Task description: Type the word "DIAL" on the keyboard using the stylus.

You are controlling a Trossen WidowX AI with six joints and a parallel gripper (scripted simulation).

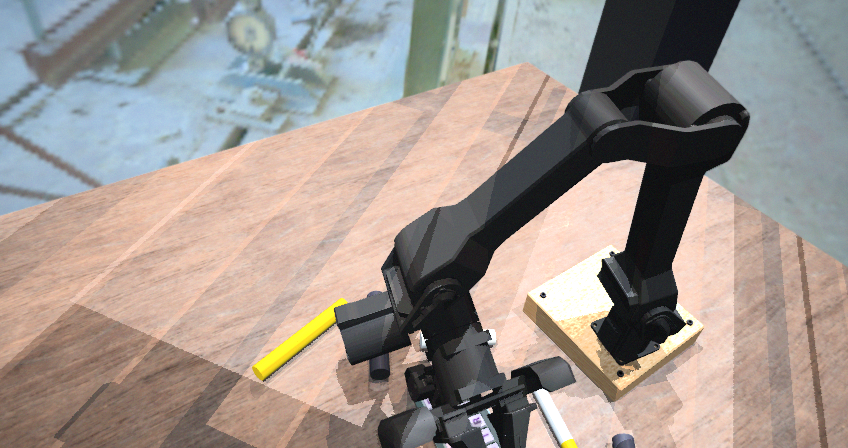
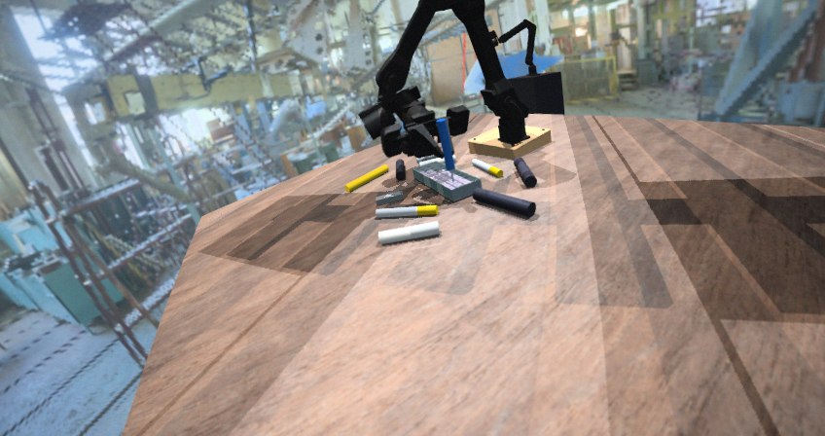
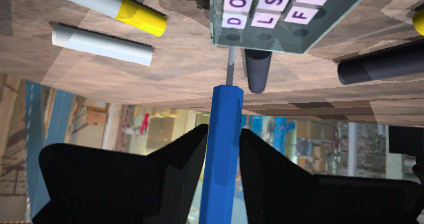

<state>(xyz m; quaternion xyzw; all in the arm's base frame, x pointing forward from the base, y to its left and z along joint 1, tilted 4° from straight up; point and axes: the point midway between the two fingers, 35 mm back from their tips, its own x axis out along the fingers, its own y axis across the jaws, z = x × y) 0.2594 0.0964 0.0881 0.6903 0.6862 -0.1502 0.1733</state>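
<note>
Now: gripper tip 100 mm short of the grey block, 110 mm to the left of it and 80 mm above it. Round my gripper tip: blue stylus (10 mm below); yellow marker (110 mm ahead, 290 mm to the right, 80 mm below); white stylus tip (50 mm below).
</note>
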